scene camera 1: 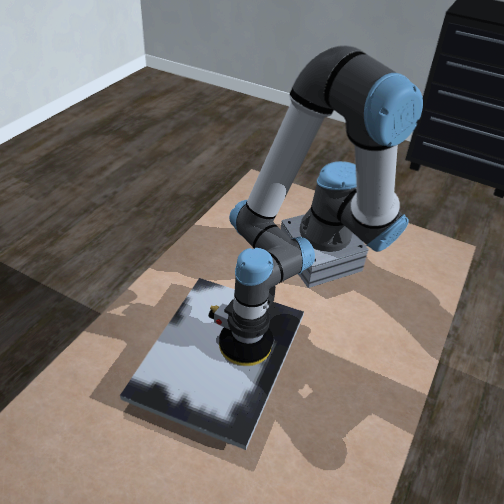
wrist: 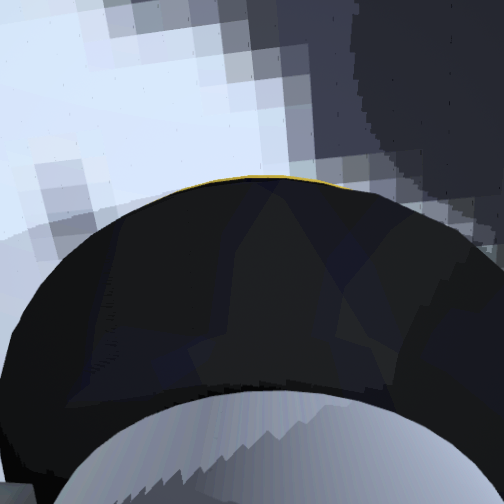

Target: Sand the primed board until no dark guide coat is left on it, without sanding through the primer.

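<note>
The primed board (scene camera 1: 212, 360) lies flat on a tan mat. Its middle and left part are light grey-white. Dark guide coat (scene camera 1: 270, 380) runs along its right edge, along the front edge (scene camera 1: 170, 400) and in patches at the far end (scene camera 1: 200, 295). The sander (scene camera 1: 246, 350), a black disc with a yellow rim, sits on the board's right-middle part at the border between light and dark. In the wrist view the sander's disc (wrist: 250, 280) fills the lower half, with light primer (wrist: 125, 110) ahead on the left and dark coat (wrist: 425, 75) ahead on the right.
The arm's base (scene camera 1: 327, 255) stands on a grey block on the tan mat (scene camera 1: 350, 350), just behind the board. A black drawer cabinet (scene camera 1: 465, 95) stands at the back right. Wooden floor surrounds the mat.
</note>
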